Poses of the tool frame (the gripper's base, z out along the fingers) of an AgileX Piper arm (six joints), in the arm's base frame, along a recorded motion.
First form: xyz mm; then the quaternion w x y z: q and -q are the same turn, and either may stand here.
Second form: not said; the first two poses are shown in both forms.
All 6 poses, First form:
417, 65, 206, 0.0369, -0.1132, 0.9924, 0.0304
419, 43, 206, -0.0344, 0.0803, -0.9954, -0.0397
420, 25, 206, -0.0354, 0.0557, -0.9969, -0.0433
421, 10, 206, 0.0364, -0.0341, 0.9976, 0.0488
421, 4, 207, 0.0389, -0.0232, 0.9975, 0.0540
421, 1, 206, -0.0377, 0.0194, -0.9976, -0.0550
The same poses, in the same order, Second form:
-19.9, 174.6, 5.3, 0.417, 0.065, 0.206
-14.1, 175.3, 7.0, 0.419, 0.043, 0.206
-9.8, 175.5, 7.6, 0.420, 0.025, 0.206
-6.0, 175.5, 8.6, 0.421, 0.010, 0.206
-4.1, 175.2, 9.5, 0.421, 0.004, 0.207
-3.4, 175.4, 9.7, 0.421, 0.001, 0.206

